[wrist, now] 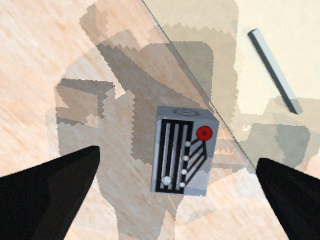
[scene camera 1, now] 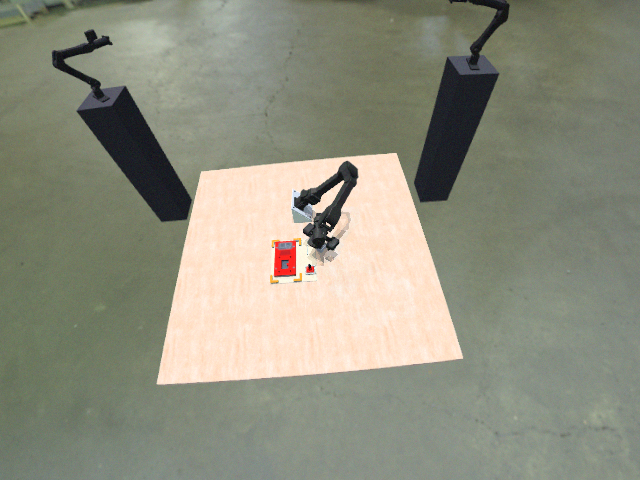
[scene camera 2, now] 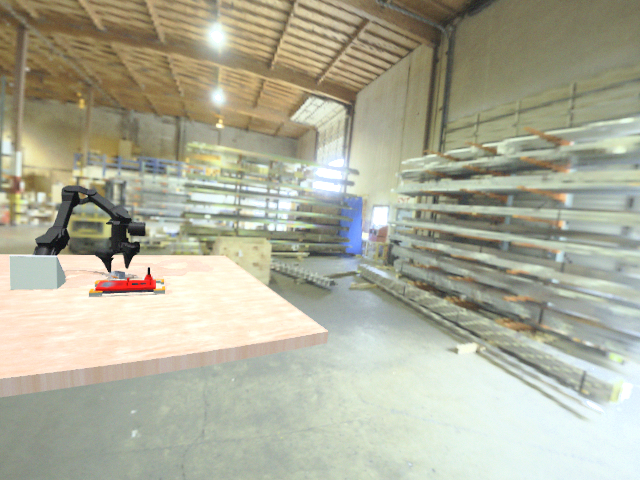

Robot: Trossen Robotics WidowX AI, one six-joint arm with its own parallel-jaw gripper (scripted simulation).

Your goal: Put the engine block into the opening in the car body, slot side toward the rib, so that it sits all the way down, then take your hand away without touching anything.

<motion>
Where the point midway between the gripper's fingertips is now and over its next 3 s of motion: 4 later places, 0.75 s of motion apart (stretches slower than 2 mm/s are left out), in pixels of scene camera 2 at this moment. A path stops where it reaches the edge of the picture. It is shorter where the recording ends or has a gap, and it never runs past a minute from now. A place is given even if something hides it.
My gripper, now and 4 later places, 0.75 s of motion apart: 118, 270; 117, 272; 120, 259; 121, 246; 128, 252
</motion>
